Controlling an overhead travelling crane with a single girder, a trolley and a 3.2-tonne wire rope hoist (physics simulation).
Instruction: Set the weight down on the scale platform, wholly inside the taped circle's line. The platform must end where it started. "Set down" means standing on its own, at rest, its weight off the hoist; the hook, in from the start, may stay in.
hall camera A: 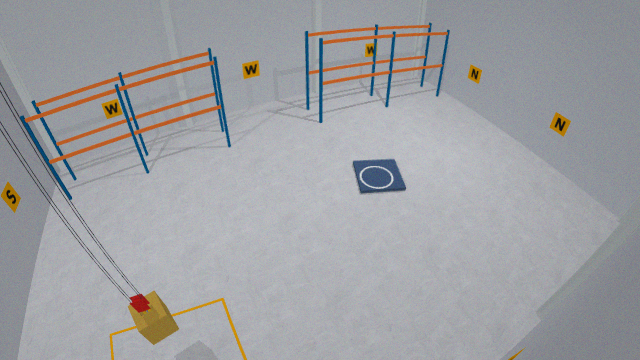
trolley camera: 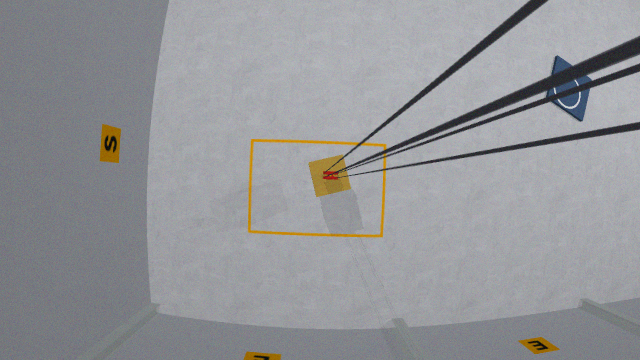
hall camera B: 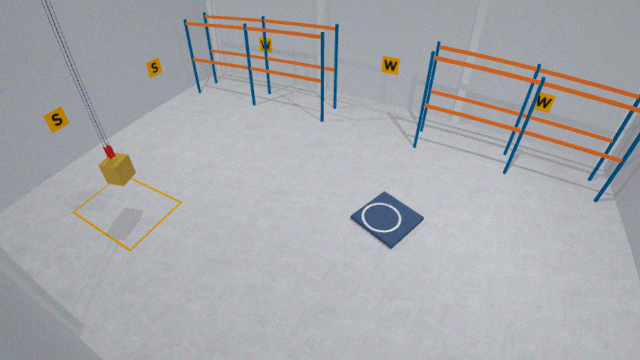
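The yellow weight [hall camera A: 159,325] [hall camera B: 118,172] [trolley camera: 317,167] hangs in the air from the red hook block [hall camera A: 140,303] [hall camera B: 109,151] [trolley camera: 330,175], with its shadow on the floor apart from it. The hook is in at the weight's top; its fine detail is too small to see. The ropes run up at a slant in the hall views. The blue scale platform [hall camera A: 398,185] [hall camera B: 409,219] [trolley camera: 561,65] lies flat on the floor, well away from the weight. Its white taped circle [hall camera A: 376,188] [hall camera B: 362,217] shows on top; ropes partly cover platform and circle in the trolley view.
A yellow floor outline [hall camera A: 233,328] [hall camera B: 155,190] [trolley camera: 250,185] lies below the weight. Two blue and orange racks stand along the W wall, one [hall camera A: 133,130] [hall camera B: 322,75] towards the S wall and the other [hall camera A: 321,80] [hall camera B: 524,125] towards the N wall.
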